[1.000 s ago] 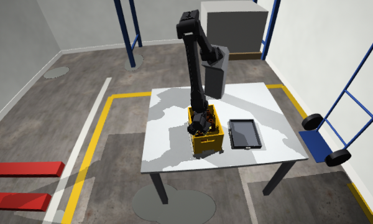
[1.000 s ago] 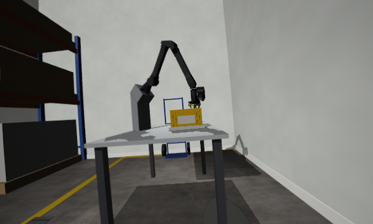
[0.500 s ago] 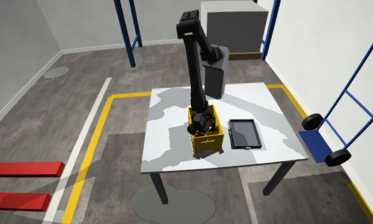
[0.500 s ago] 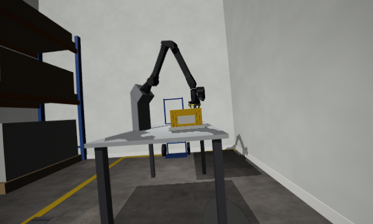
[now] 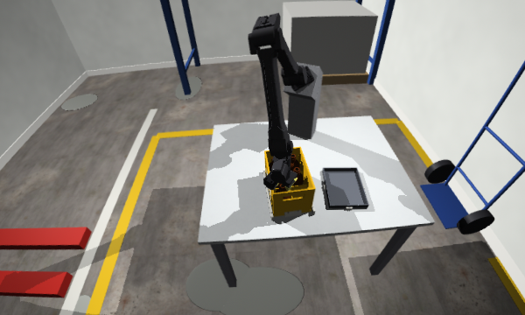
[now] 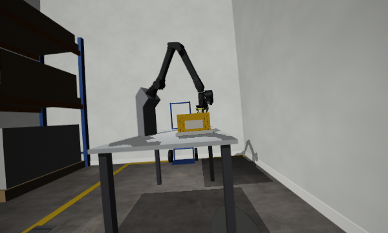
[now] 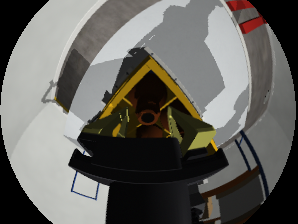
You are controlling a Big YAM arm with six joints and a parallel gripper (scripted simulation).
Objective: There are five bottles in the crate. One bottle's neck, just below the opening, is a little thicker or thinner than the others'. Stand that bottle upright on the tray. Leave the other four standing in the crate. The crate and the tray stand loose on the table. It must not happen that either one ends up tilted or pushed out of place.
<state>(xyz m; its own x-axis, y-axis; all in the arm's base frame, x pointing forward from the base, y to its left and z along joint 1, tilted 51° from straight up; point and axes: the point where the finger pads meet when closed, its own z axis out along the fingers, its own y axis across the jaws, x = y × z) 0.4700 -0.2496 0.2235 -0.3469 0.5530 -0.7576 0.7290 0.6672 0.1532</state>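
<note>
My hand is 70 mm to the right of the crate, 70 mm past it and 70 mm above it. From my hand the other things lie so: dark tray: 340 mm to the left, 140 mm below, 60 mm ahead; brown bottle: 140 mm to the left, 140 mm behind, 60 mm below.
</note>
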